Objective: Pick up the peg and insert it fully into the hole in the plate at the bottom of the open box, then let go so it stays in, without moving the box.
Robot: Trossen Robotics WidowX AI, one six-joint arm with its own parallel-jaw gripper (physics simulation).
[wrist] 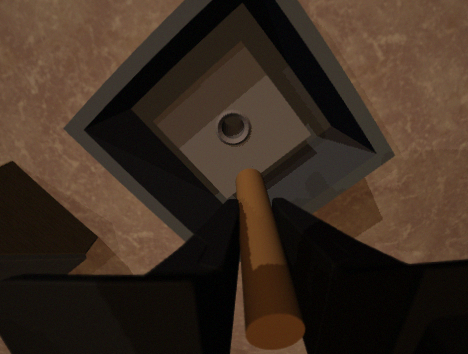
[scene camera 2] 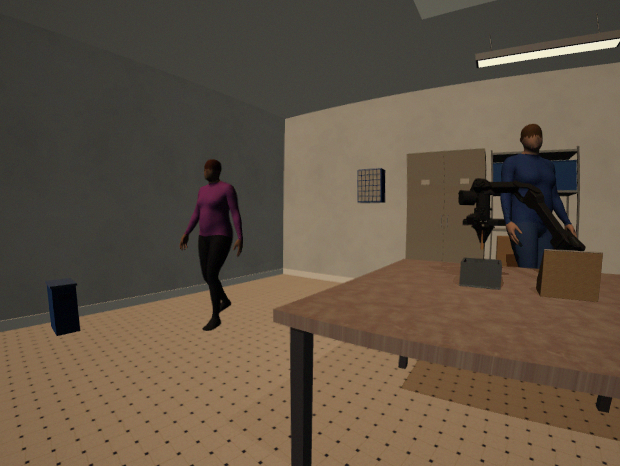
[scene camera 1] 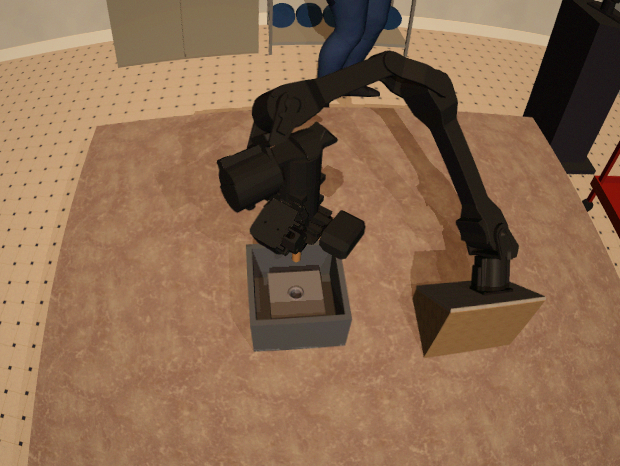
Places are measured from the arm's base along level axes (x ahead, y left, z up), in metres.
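Pixels of known places: gripper, fingertip midpoint: [wrist: 254, 209] [scene camera 2: 482, 242]; arm's base, link origin: [scene camera 2: 574, 267] [scene camera 1: 491, 289].
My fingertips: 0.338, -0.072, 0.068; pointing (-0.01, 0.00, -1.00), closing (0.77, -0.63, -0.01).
Observation:
Ahead of a thing's pixels: the offset from my fingertips to its top centre, as dx, dy, dz. "*": to the spot under its first point. Level surfaces: height alone.
The orange cylindrical peg {-0.001, -0.001, +0.052} [scene camera 1: 296, 257] [scene camera 2: 482, 245] [wrist: 262, 250] is held close to upright. My gripper [scene camera 2: 482, 241] [wrist: 254, 209] is shut on it, with the peg's lower end beyond the fingertips. In scene camera 2 the peg is above the open grey box {-0.001, +0.011, -0.075} [scene camera 1: 300, 334] [scene camera 2: 480, 275] [wrist: 120, 169]. The light plate {-0.001, +0.011, -0.112} [scene camera 1: 280, 283] [wrist: 270, 115] lies at the box's bottom, with a round ringed hole {* -0.001, +0.002, -0.124} [scene camera 1: 295, 292] [wrist: 233, 126] near its middle. In the wrist view the peg's far end overlaps the plate near one corner, to the side of the hole. In scene camera 1 the gripper body hides most of the peg.
The arm stands on a wooden block [scene camera 1: 481, 325] [scene camera 2: 570, 275] right of the box. The box walls rise around the plate on all sides. All stand on a brown table {dz -0.173} [scene camera 1: 175, 400] [scene camera 2: 400, 310]. A person in blue [scene camera 1: 345, 35] [scene camera 2: 528, 185] stands behind the table.

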